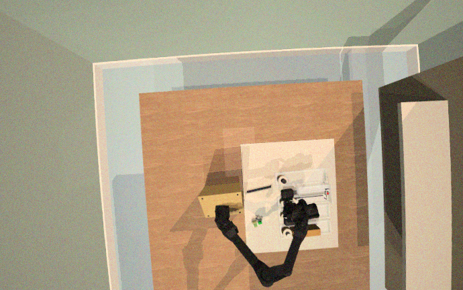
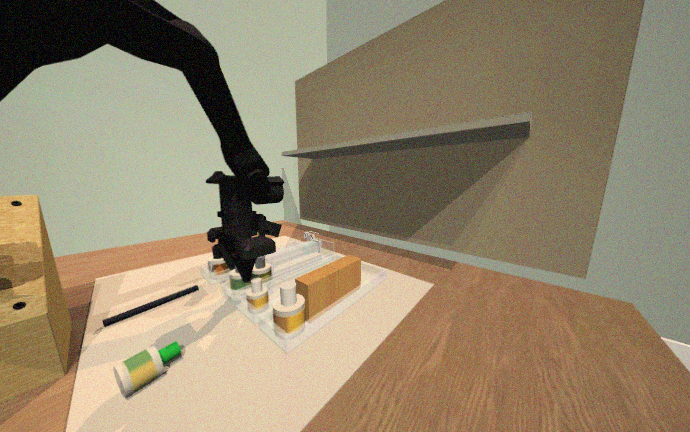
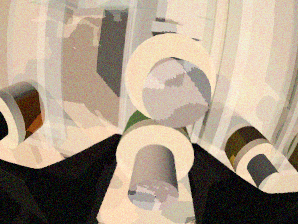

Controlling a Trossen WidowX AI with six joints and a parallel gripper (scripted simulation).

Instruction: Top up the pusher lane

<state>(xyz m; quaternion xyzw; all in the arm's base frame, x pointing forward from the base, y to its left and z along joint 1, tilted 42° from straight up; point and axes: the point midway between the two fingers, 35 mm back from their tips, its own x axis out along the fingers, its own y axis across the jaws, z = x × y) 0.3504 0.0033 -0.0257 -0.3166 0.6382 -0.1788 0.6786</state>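
Now: the black rod 140 mm behind my gripper tip, 60 mm to the left of it and 30 mm below it. Round my gripper tip: shelf: 500 mm ahead, 330 mm above, 70 mm to the left.
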